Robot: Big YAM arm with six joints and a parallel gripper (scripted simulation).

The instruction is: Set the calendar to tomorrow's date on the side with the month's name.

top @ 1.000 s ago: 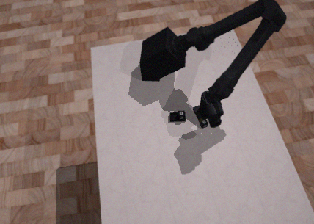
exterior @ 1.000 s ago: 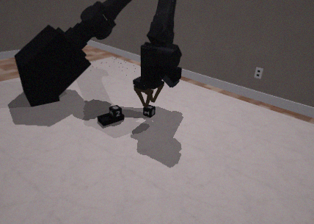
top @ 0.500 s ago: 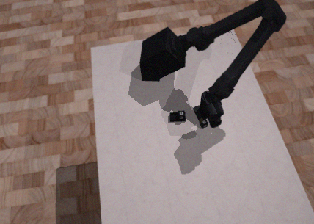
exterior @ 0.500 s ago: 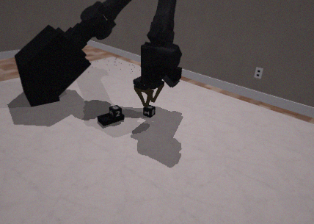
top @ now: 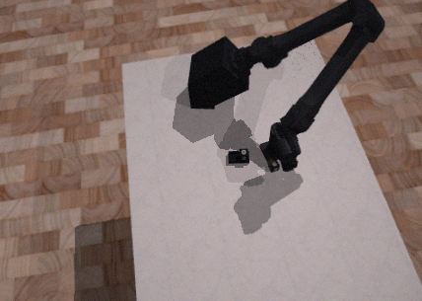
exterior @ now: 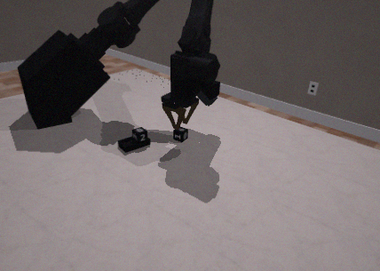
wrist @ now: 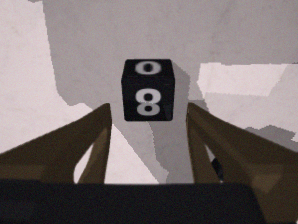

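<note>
Right now the black digit cube is 30 mm below my hand. Round my hand: black tray 120 mm to the right, 60 mm behind, 40 mm below.
</note>
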